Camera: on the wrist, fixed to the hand. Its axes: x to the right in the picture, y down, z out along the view.
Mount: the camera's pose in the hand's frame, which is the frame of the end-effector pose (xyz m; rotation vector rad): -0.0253 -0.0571 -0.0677 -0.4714 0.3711 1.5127
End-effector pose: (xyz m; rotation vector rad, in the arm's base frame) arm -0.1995 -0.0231 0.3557 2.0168 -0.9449 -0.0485
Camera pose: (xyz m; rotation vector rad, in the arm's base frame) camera -0.1582 0.0588 0.3475 0.4998 -1.7350 0.8027
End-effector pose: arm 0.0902 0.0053 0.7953 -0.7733 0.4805 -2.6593
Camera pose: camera 0.0600 0.0814 0.7531 0.1076 1.1839 -1.2208
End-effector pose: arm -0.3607 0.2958 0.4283 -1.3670 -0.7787 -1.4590
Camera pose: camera -0.4404 0.2587 0.4009 -1.3573 0.8217 -0.5586
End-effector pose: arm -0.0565 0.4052 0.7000 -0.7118 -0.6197 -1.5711
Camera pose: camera -0.1177 0.3784 0.6366 -0.8579 0.5631 -0.3434
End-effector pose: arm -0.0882 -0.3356 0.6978 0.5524 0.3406 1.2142
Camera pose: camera -0.0873 -0.3586 0.6086 0.0729 -0.1533 2.7754
